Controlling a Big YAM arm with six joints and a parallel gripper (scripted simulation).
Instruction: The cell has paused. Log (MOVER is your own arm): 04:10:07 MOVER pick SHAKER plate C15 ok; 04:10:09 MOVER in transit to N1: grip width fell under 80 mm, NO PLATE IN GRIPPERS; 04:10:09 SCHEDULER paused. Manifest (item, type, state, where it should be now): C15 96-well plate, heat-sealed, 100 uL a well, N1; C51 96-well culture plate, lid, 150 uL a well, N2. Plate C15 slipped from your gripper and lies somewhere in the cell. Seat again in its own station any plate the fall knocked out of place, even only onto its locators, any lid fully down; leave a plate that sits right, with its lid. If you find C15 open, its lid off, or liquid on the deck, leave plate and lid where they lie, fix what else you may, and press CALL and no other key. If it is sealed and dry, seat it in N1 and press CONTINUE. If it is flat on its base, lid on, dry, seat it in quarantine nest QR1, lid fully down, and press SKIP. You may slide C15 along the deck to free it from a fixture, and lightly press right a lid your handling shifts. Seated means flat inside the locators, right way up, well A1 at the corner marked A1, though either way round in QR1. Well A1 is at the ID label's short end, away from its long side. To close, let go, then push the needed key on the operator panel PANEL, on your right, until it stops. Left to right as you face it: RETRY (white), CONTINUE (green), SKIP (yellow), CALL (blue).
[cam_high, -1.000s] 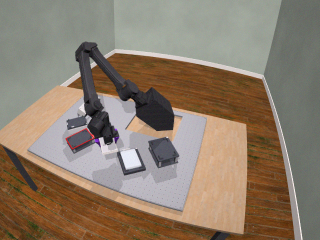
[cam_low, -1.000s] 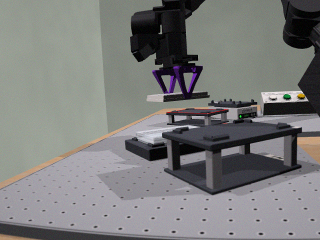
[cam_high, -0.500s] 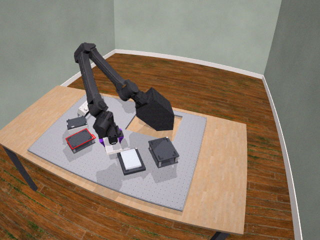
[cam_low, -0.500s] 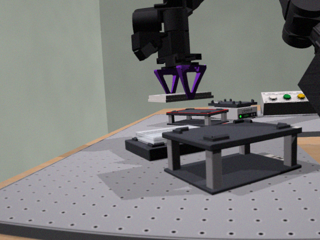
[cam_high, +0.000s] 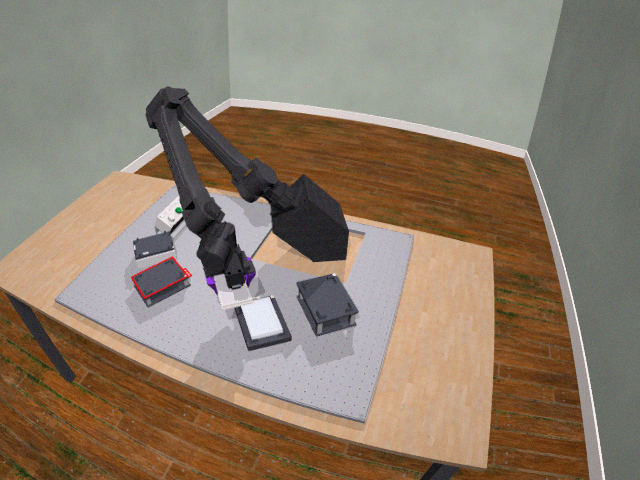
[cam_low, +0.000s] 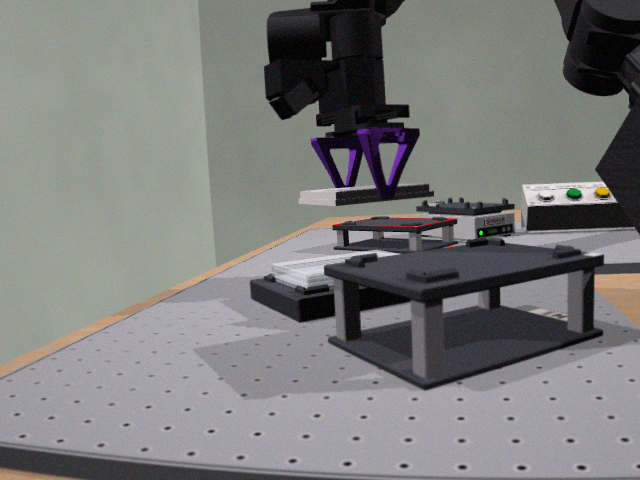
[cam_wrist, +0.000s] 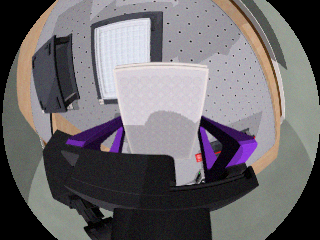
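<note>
Right now my hand is 20 mm short of the clear lid, 90 mm to the right of it and 70 mm above it. Also, from my hand: white plate right at my hand; red-edged nest 30 mm behind, 280 mm to the right, 70 mm below; white key 300 mm behind, 380 mm to the right, 40 mm below.
</note>
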